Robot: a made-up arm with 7 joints. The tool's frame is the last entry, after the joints.
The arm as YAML. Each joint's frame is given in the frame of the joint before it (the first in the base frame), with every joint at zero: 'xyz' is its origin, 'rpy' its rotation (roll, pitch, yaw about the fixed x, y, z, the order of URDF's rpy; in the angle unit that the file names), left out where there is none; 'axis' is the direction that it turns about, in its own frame. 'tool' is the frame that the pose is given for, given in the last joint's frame.
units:
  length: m
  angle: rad
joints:
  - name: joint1
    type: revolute
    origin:
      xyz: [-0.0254, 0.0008, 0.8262]
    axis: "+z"
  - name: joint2
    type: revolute
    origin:
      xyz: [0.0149, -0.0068, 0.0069]
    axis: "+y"
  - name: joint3
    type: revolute
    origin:
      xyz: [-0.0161, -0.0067, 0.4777]
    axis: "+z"
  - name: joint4
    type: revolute
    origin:
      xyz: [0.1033, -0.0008, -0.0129]
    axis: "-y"
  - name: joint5
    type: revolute
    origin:
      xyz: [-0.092, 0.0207, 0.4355]
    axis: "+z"
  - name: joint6
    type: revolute
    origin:
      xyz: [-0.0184, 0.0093, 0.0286]
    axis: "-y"
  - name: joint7
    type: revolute
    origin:
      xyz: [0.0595, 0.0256, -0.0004]
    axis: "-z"
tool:
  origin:
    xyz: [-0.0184, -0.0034, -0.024]
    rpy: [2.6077, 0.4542, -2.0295]
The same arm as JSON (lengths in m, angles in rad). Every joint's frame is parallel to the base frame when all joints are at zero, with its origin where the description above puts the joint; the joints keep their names.
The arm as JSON. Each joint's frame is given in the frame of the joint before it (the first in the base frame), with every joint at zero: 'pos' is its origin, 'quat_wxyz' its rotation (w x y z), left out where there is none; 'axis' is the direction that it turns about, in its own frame. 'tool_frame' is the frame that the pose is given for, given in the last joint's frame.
{
  "length_unit": "m",
  "angle_unit": "rad",
  "joints": [
    {
      "joint": "joint1",
      "pos": [
        -0.0254,
        0.0008,
        0.8262
      ],
      "axis": [
        0.0,
        0.0,
        1.0
      ]
    },
    {
      "joint": "joint2",
      "pos": [
        0.0149,
        -0.0068,
        0.0069
      ],
      "axis": [
        0.0,
        1.0,
        0.0
      ]
    },
    {
      "joint": "joint3",
      "pos": [
        -0.0161,
        -0.0067,
        0.4777
      ],
      "axis": [
        0.0,
        0.0,
        1.0
      ]
    },
    {
      "joint": "joint4",
      "pos": [
        0.1033,
        -0.0008,
        -0.0129
      ],
      "axis": [
        0.0,
        -1.0,
        0.0
      ]
    },
    {
      "joint": "joint5",
      "pos": [
        -0.092,
        0.0207,
        0.4355
      ],
      "axis": [
        0.0,
        0.0,
        1.0
      ]
    },
    {
      "joint": "joint6",
      "pos": [
        -0.0184,
        0.0093,
        0.0286
      ],
      "axis": [
        0.0,
        -1.0,
        0.0
      ]
    },
    {
      "joint": "joint7",
      "pos": [
        0.0595,
        0.0256,
        -0.0004
      ],
      "axis": [
        0.0,
        0.0,
        -1.0
      ]
    }
  ],
  "tool_frame": {
    "pos": [
      -0.0184,
      -0.0034,
      -0.024
    ],
    "quat_wxyz": [
      0.0488,
      -0.546509,
      0.76688,
      0.332928
    ]
  }
}

